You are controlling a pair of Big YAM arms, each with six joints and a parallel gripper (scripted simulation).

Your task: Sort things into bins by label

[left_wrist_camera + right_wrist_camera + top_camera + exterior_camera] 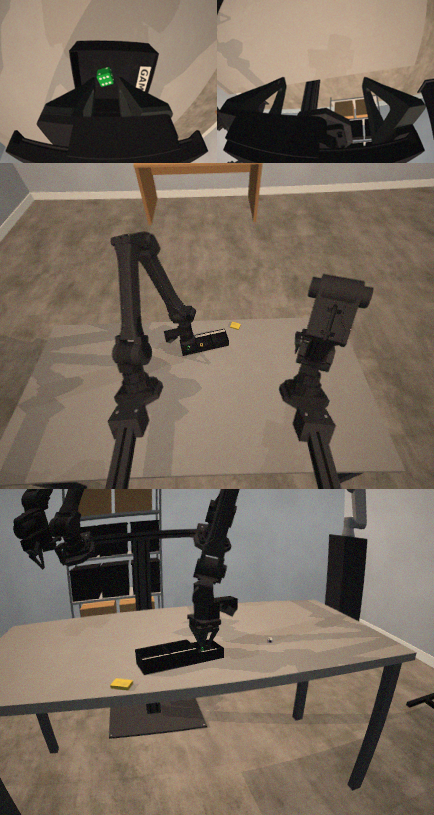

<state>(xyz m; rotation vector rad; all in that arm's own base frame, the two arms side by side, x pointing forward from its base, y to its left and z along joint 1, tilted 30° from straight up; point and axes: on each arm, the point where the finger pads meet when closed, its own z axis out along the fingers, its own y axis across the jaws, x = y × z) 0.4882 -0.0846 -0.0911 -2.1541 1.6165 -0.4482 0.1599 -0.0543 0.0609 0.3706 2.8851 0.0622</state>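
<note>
The green cube lies 1 cm below my left hand. From my left hand the other things lie so: small yellow ring: 2 cm ahead, 6 cm to the right, 2 cm below; then small white piece: 6 cm behind, 24 cm to the left, 2 cm below; then small black piece: 2 cm ahead, 9 cm to the right, 2 cm below.
</note>
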